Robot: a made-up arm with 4 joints.
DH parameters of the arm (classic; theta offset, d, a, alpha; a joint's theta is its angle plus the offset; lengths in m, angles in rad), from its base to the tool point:
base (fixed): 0 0.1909 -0.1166 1.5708
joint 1: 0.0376 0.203 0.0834 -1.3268
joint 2: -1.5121 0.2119 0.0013 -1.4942
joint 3: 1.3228 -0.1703 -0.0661 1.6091
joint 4: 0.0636 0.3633 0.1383 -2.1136
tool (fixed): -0.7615 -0.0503 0 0
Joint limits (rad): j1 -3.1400..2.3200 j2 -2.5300..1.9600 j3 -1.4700..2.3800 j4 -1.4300..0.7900
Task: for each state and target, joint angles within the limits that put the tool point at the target. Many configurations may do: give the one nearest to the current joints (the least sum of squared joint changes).
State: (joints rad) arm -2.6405 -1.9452 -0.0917 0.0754
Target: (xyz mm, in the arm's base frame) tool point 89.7 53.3 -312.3
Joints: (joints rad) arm -2.7850 -2.2329 -0.6908 -0.2029
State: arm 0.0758 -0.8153 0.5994 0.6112
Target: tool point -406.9 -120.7 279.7
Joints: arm -0.1492 -1.4733 0.4815 0.3800
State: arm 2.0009 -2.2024 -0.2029 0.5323
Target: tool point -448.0 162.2 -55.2
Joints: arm 2.2946 -2.5289 -0.2195 -0.2109
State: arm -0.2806 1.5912 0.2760 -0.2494
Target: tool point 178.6 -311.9 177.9
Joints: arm 0.6634 1.3987 1.2378 0.3671
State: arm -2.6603 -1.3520 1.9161 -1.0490
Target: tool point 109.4 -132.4 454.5
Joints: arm -2.4604 -0.9604 1.1482 -1.4075
